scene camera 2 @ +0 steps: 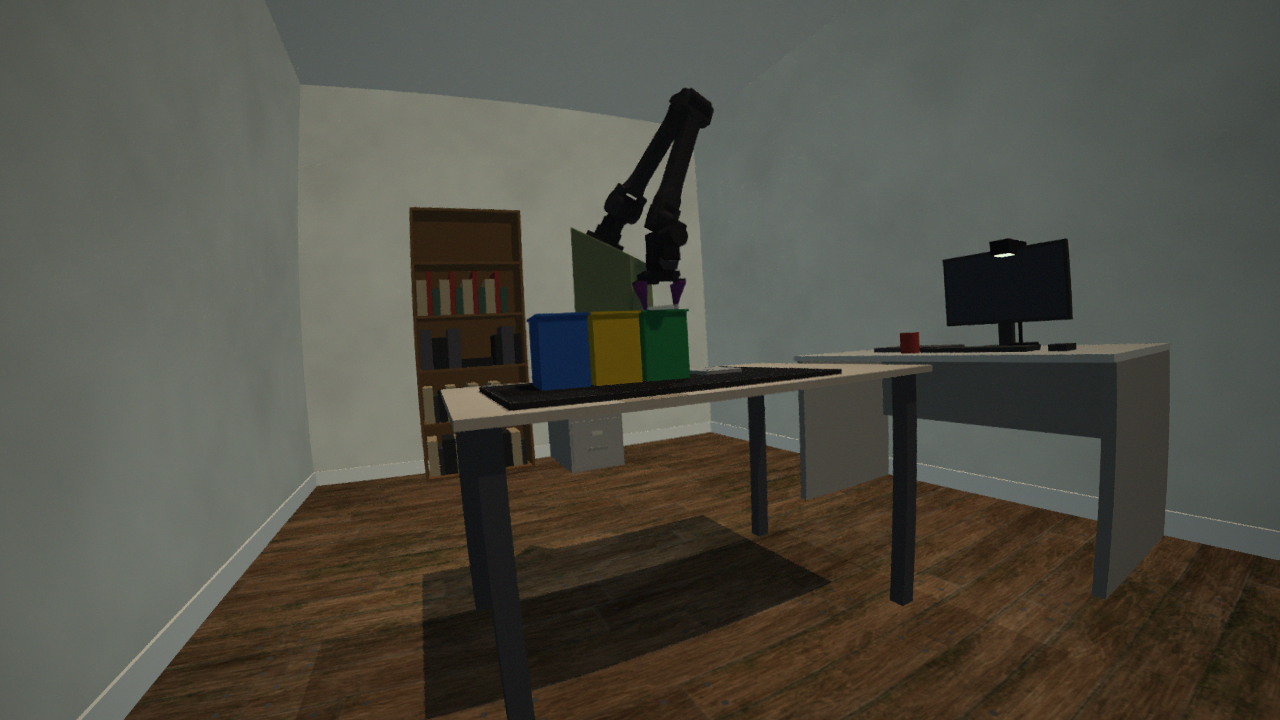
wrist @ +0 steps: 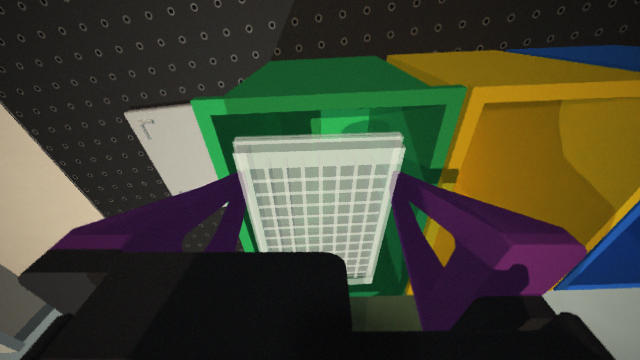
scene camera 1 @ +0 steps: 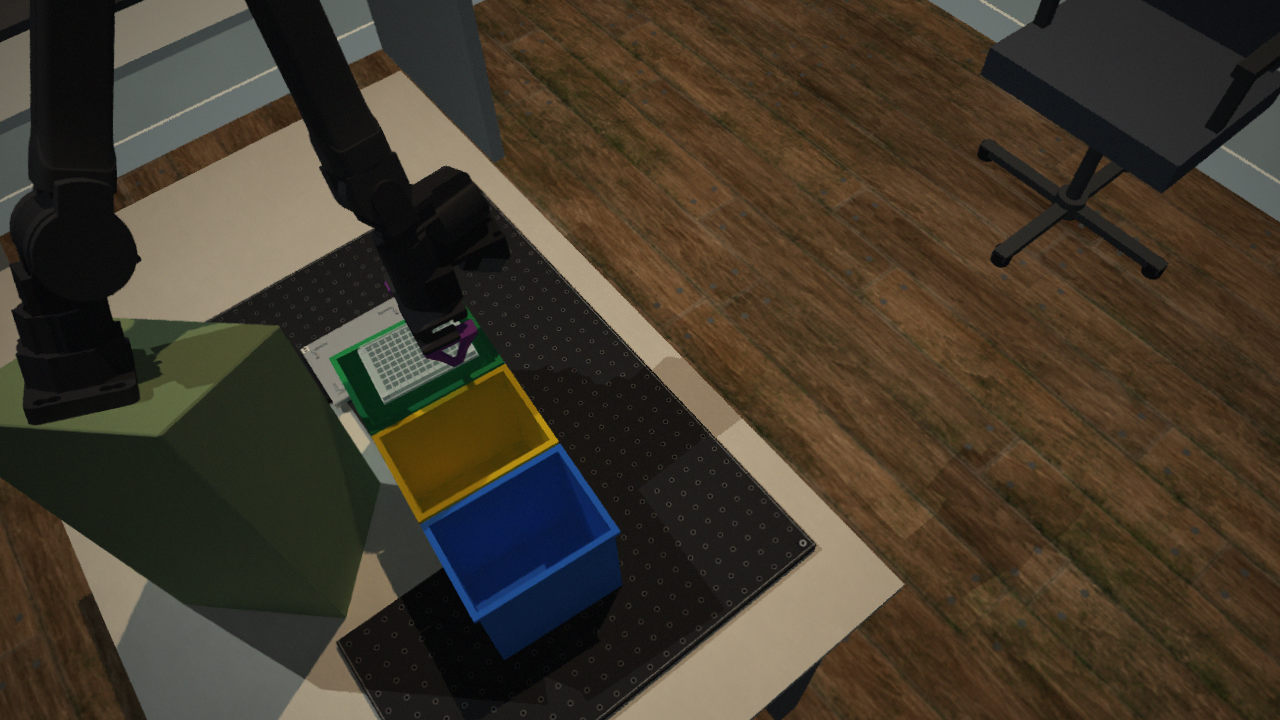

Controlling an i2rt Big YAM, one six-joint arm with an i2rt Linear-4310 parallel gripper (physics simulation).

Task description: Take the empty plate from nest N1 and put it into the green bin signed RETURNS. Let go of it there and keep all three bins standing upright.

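My gripper [scene camera 1: 426, 338] [scene camera 2: 659, 305] [wrist: 318, 180] points down, its purple fingers shut on the long sides of the empty, clear-white gridded plate [scene camera 1: 398, 368] [scene camera 2: 663, 307] [wrist: 320, 200]. The plate looks about level. It is held over the opening of the green bin [scene camera 1: 487, 344] [scene camera 2: 665, 349] [wrist: 325, 77], and its edge shows just above the rim in scene camera 2. The yellow bin [scene camera 1: 465, 438] [scene camera 2: 615, 349] [wrist: 525, 150] and the blue bin [scene camera 1: 528, 537] [scene camera 2: 560, 351] [wrist: 610, 255] stand upright beside it in a row. No RETURNS sign or N1 label is readable. My wrist hides the plate's near end.
A flat pale board [scene camera 1: 326, 353] [scene camera 2: 716, 369] [wrist: 170, 145] with small corner brackets lies beside the green bin on the black perforated mat [scene camera 1: 716, 501] [wrist: 100, 55]. The large green pedestal [scene camera 1: 223, 501] [scene camera 2: 599, 273] under the arm's base stands close to the bins.
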